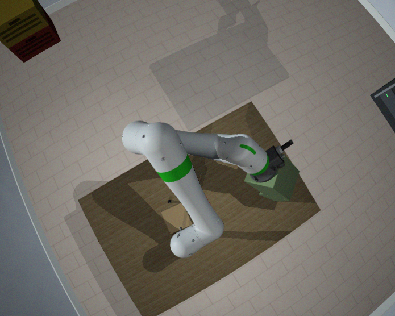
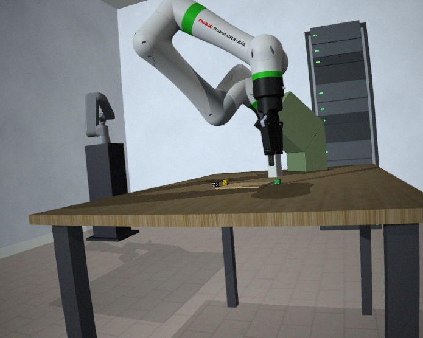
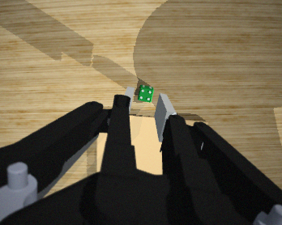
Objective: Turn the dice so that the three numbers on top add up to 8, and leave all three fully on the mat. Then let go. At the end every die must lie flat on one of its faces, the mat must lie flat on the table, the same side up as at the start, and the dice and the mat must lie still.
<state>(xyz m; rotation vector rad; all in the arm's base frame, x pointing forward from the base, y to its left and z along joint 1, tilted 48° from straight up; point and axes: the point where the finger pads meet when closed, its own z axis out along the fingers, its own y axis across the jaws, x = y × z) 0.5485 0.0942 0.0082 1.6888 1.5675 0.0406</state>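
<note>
My gripper is now 5 cm above the green die and 1 cm to the right of it. The rest, counted from my hand: tan mat 10 cm to the right, 5 cm below; yellow die 18 cm to the right, 9 cm behind, 5 cm below; black die 20 cm to the right, 5 cm below, 2 cm behind.
</note>
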